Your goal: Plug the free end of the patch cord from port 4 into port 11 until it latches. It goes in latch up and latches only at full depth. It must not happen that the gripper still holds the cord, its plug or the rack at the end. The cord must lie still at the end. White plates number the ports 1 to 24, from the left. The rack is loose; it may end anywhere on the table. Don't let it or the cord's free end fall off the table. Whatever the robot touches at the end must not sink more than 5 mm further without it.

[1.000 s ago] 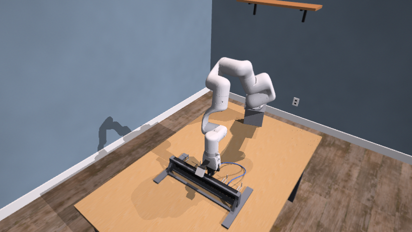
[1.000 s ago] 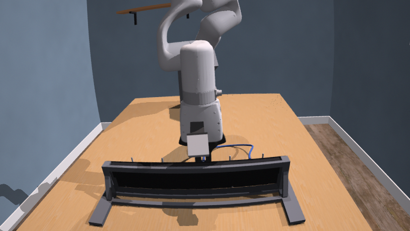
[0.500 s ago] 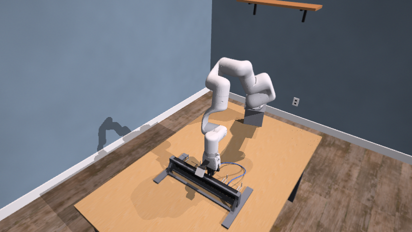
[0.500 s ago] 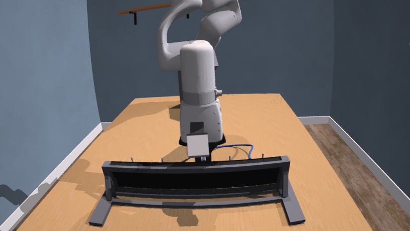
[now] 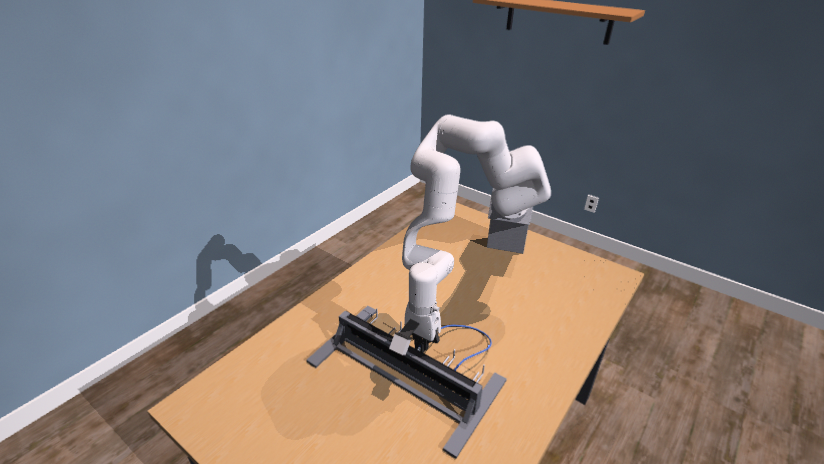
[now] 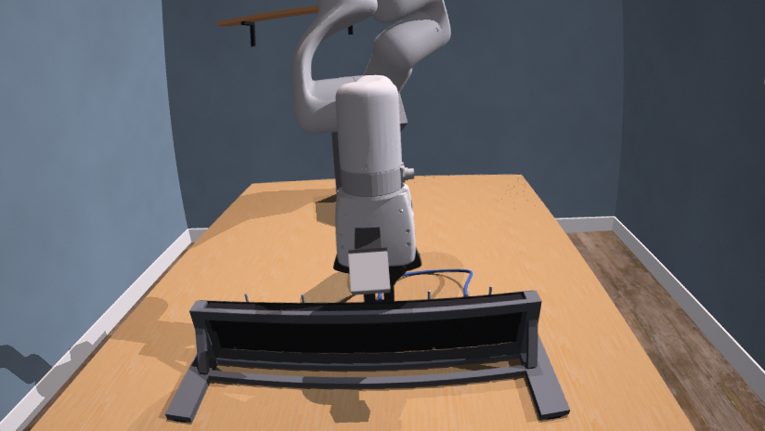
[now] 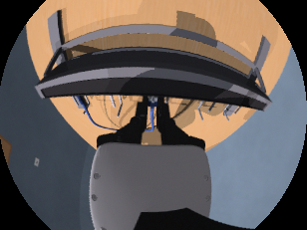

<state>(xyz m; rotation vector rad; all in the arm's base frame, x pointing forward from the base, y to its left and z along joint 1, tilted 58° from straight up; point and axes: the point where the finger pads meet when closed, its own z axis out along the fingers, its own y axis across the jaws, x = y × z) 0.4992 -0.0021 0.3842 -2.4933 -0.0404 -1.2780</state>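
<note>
The plug is 2 cm ahead of my hand and 1 cm below it.
</note>
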